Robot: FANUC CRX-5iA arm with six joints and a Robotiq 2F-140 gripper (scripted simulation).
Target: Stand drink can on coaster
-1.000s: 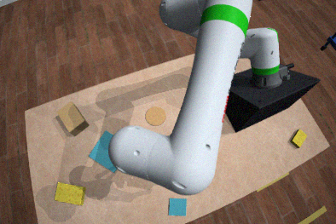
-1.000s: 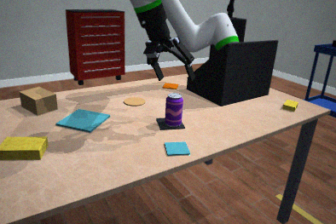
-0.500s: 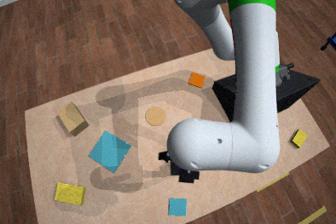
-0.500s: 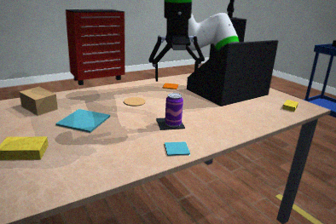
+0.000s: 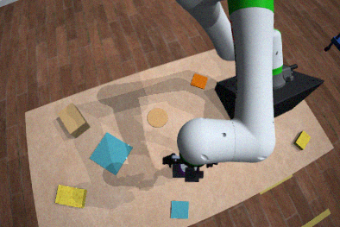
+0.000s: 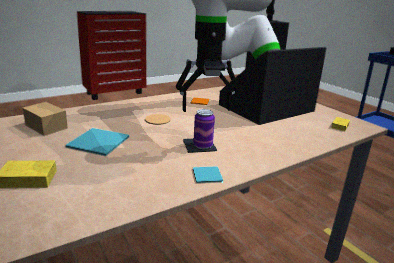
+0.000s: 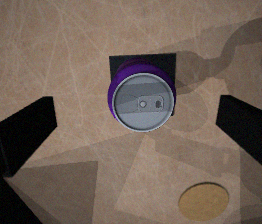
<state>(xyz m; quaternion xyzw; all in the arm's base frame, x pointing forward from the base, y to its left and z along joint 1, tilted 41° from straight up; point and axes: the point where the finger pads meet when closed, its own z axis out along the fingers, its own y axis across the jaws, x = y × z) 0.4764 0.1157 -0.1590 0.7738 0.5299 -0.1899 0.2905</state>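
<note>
My hand is 8 cm above the purple drink can and 1 cm short of it. Also, from my hand: round cork coaster: 29 cm to the right, 14 cm below, 4 cm ahead; small blue square: 16 cm to the left, 14 cm below, 9 cm ahead; black square coaster: 14 cm below, 1 cm to the right, 1 cm ahead.
</note>
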